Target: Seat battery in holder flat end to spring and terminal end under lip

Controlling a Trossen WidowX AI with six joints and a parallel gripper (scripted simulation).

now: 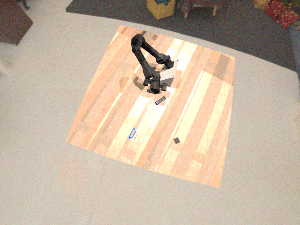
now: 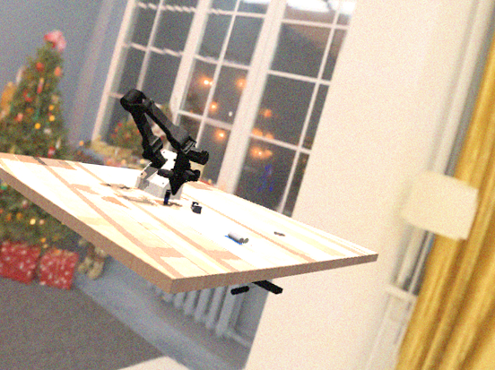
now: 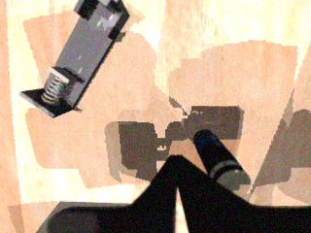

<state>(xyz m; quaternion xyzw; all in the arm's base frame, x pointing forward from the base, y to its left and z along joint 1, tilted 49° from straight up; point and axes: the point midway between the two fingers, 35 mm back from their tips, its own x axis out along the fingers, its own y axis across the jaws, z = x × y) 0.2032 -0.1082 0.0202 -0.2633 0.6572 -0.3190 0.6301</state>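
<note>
My gripper tip is 30 mm to the left of the battery and 10 mm above it. The rest, counted from my gripper tip: black square: 370 mm ahead, 270 mm to the left, 40 mm below.
</note>
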